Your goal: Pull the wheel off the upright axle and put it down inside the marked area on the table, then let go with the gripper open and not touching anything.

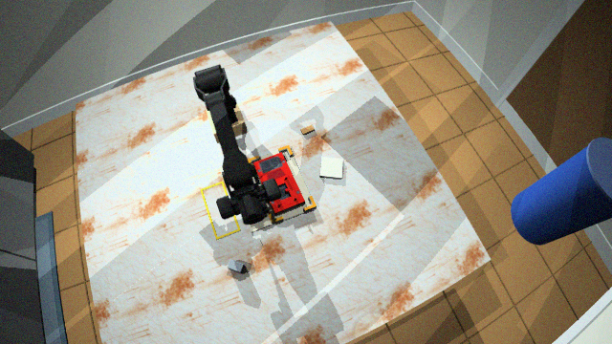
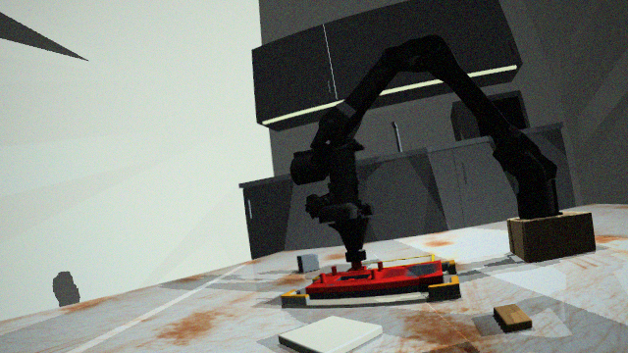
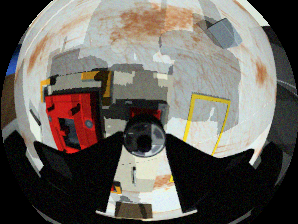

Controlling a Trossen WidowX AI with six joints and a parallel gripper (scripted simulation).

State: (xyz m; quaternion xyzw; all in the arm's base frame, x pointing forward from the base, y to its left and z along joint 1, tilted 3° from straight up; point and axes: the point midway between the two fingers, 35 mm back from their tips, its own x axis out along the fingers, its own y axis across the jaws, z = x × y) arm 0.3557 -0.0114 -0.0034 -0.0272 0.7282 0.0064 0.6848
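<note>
My gripper tip is 1 cm above the upright axle. Also, from my gripper tip: wheel (right at my gripper tip); white tile (30 cm to the left, 6 cm behind, 4 cm below); grey block (16 cm ahead, 11 cm to the right, 2 cm below).
</note>
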